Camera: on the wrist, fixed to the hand. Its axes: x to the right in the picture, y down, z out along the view.
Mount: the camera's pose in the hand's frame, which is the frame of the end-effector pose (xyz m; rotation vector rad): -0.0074 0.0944 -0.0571 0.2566 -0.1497 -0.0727
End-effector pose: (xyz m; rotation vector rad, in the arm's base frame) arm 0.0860 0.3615 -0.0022 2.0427 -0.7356 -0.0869
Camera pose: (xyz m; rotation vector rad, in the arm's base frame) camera 0.0553 0.3719 0.1035 2.3274 -0.7982 -0.1977
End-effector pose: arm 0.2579 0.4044 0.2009 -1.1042 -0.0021 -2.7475
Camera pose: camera 0.2397 0.3089 0.1483 -1.2524 -0.4101 -2.6227
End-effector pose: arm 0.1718 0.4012 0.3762 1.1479 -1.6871 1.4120
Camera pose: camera 0.0856 0.4621 0.3431 1.4738 -1.5776 1.5629
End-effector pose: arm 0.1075 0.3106 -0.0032 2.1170 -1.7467 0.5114
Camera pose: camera 0.0103 0.3275 0.0467 2.4433 -1.7551 0.5987
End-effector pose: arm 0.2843 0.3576 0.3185 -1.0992 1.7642 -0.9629
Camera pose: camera 0.2061 0.4052 0.2565 -1.0466 1.4443 -1.0882
